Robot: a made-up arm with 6 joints.
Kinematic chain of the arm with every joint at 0, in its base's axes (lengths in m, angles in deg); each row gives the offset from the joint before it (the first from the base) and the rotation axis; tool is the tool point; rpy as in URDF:
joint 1: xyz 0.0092 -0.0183 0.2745 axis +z
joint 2: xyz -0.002 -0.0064 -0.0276 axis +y
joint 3: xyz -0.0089 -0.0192 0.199 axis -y
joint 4: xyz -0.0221 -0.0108 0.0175 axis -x
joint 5: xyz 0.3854 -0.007 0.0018 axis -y
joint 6: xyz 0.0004 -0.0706 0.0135 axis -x
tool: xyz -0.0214 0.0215 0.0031 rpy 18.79 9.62 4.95
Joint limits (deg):
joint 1: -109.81..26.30
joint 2: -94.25..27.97
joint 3: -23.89..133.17
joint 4: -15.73..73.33
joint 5: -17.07..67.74
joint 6: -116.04..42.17
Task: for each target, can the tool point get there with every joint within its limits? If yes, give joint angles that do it. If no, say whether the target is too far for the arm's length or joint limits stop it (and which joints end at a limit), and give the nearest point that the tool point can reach.
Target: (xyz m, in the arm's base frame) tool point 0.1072 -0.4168 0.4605
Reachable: yes | joints -60.77 17.73 13.97 -7.50 -1.77 -57.36
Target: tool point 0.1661 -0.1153 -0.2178
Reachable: no: joint limits stop it (at a limit: joint 2, joint 3, joint 4, joint 5, joint 6) | nearest point 0.2675 -0.1780 0.1390 | short by 0.376 m
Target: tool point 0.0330 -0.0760 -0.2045
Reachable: no: joint limits stop it (at a limit: joint 1, joint 2, joint 3, joint 4, joint 6) | nearest point -0.2785 -0.2094 -0.0932 | short by 0.357 m
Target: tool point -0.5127 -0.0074 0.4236
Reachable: yes | joints -6.54 -82.35 56.13 52.78 -3.87 -53.13
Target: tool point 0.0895 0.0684 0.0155
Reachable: no: joint limits stop it (at a limit: joint 1, joint 2, joint 3, joint 4, joint 5, joint 6) | nearest point 0.3089 0.0304 0.1390 | short by 0.255 m
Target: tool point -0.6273 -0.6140 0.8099
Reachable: no: too far | nearest point -0.3553 -0.3299 0.5599 | short by 0.466 m
